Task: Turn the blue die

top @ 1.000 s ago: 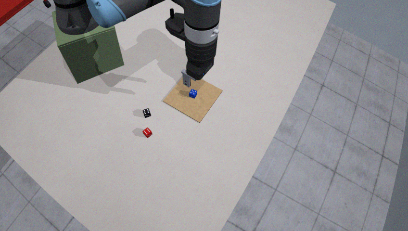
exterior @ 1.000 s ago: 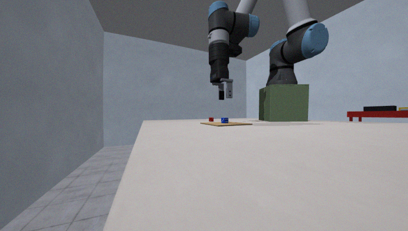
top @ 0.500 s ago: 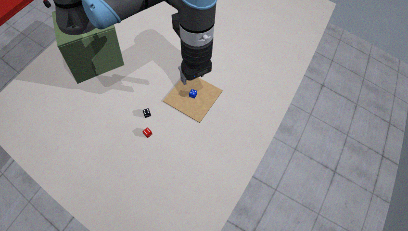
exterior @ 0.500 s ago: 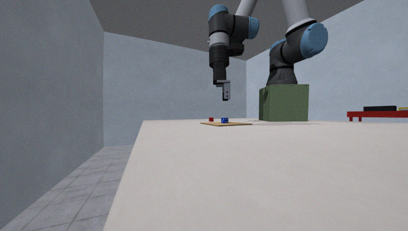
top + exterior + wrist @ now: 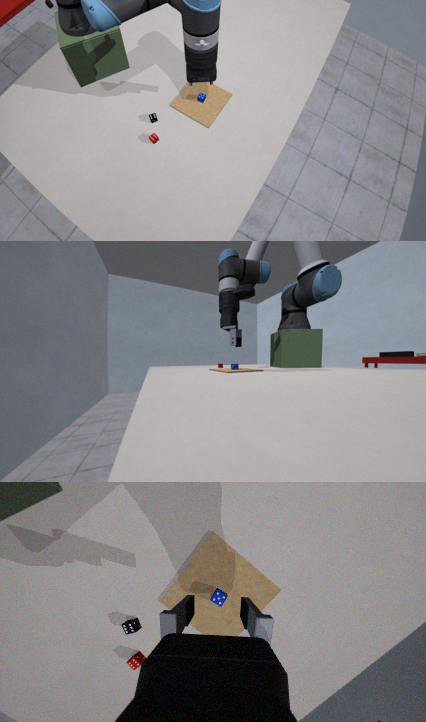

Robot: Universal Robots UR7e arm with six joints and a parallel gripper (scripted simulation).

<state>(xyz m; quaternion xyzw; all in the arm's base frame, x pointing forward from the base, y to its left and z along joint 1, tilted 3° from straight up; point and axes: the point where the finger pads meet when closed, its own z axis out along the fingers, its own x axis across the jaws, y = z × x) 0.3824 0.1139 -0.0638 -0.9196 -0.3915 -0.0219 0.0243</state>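
My hand is 9 cm above the blue die. The rest, counted from my hand: black die 15 cm to the right, 10 cm below, 6 cm behind; then red die 19 cm to the right, 10 cm below, 1 cm behind; then tan mat 10 cm below, 1 cm ahead.
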